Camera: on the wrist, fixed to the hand. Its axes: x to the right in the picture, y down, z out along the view.
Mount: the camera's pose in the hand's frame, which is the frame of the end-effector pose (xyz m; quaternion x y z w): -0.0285 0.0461 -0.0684 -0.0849 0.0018 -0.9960 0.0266
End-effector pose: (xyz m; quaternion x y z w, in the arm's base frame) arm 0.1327 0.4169 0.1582 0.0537 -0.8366 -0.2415 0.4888
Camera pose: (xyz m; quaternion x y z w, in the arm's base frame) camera 0.2119 0.4426 0.1844 -0.7936 -0.0526 0.5642 0.2215
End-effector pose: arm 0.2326 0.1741 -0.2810 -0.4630 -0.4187 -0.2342 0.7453
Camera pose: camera 0.2790 0.1337 -0.3428 -0.3419 0.4511 0.7850 0.2520
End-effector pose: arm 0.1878 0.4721 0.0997 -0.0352 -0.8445 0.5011 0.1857
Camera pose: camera 0.2323 0.5449 0.0815 0.8235 -0.0997 -0.2434 0.5026
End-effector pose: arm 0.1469 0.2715 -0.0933 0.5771 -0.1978 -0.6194 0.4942
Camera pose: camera 0.2225 0.2977 -0.0584 -0.1715 -0.6230 0.5245 0.5544
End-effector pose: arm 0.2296 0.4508 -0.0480 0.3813 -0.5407 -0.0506 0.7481
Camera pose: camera 0.2604 0.5324 -0.0496 0.4853 0.3711 -0.7917 0.0028
